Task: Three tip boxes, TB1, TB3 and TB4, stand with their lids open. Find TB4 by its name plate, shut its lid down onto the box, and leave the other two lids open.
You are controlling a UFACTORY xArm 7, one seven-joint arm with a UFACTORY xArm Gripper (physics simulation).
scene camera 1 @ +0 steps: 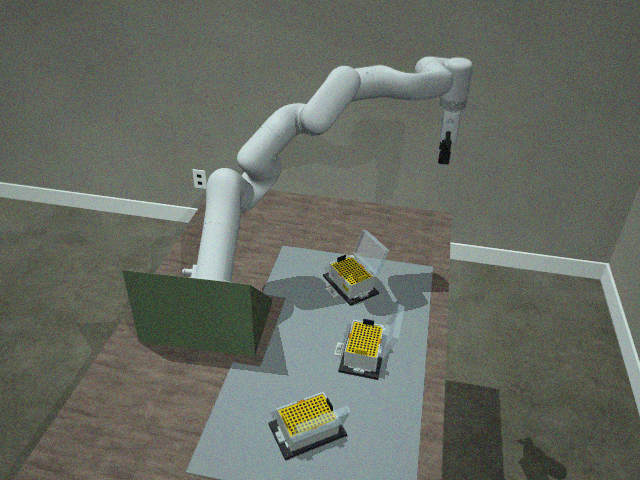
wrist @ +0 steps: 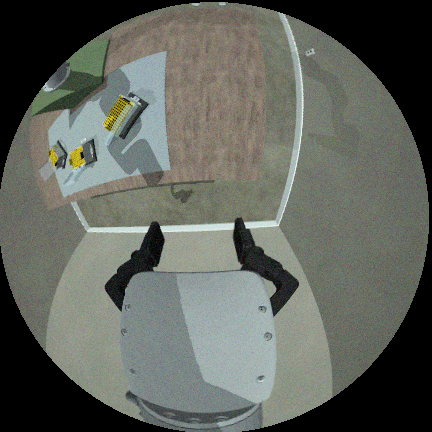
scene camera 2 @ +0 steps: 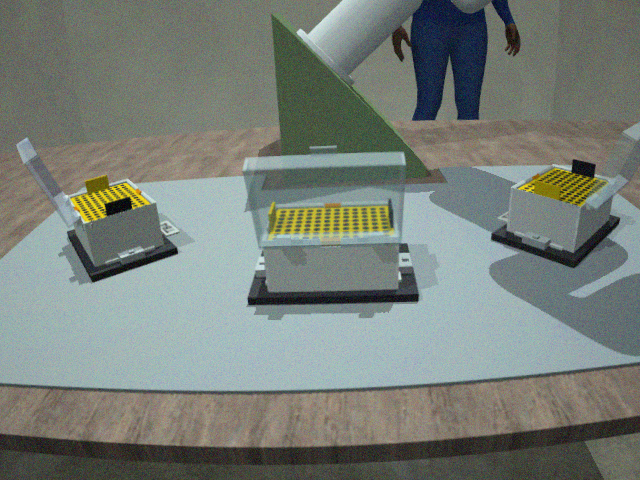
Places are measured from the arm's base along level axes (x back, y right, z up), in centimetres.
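Pixels of known places: gripper, fingertip midpoint: [scene camera 1: 443,156] [wrist: 196,228]; arm's base, origin of the base link: [scene camera 1: 212,284] [scene camera 2: 323,59].
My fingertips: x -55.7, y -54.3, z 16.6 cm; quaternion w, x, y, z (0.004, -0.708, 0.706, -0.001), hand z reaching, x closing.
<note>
Ahead of a thing's pixels: the offset from my fingertips to its middle. "*": to the spot under its first point. Level surfaces: height alone.
Three white tip boxes with yellow racks stand on black bases, their clear lids raised. The far box {dz -30.3, dx +23.5, dy +27.4 cm} [scene camera 1: 363,290] [scene camera 2: 545,222] [wrist: 117,115] is at the right in scene camera 2. The middle box {dz -30.3, dx +15.8, dy +53.8 cm} [scene camera 1: 360,360] [scene camera 2: 330,269] [wrist: 78,157] has its lid {* dz -20.5, dx +6.1, dy +54.0 cm} [scene camera 2: 325,178] upright. The near box {dz -30.3, dx +24.8, dy +79.5 cm} [scene camera 1: 316,438] [scene camera 2: 124,236] [wrist: 54,156] is at the left in scene camera 2, its lid [scene camera 2: 46,180] leaning outward. The name plates are too small to read, so I cannot tell which is TB4. My gripper [scene camera 1: 444,155] [wrist: 196,228] is open and empty, high above and well beyond the boxes.
The boxes stand on a grey-blue mat {dz -33.6 cm} [scene camera 1: 248,418] [scene camera 2: 206,351] [wrist: 155,80] on a wooden table {dz -33.9 cm} [scene camera 1: 103,408] [scene camera 2: 310,418] [wrist: 215,100]. A green wedge [scene camera 1: 191,315] [scene camera 2: 315,103] stands by the arm's base. A person in blue [scene camera 2: 449,46] stands behind the table.
</note>
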